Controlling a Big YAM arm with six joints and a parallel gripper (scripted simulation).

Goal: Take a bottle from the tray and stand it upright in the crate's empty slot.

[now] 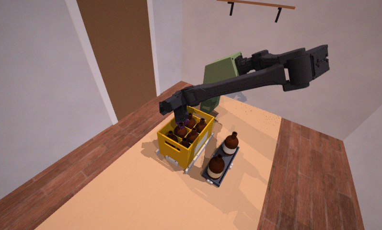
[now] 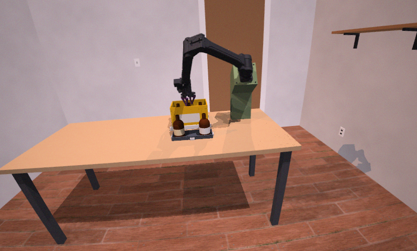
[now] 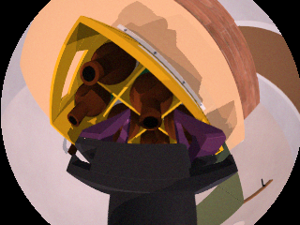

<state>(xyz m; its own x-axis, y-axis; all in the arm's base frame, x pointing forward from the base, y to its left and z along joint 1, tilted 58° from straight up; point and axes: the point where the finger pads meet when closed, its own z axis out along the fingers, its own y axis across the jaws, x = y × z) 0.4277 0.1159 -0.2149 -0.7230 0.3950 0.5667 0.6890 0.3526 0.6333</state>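
My hand is 60 mm above the glass bottle. Round my hand: dark tray (30 mm behind, 270 mm to the left, 140 mm below); yellow crate (40 mm to the left, 70 mm below).
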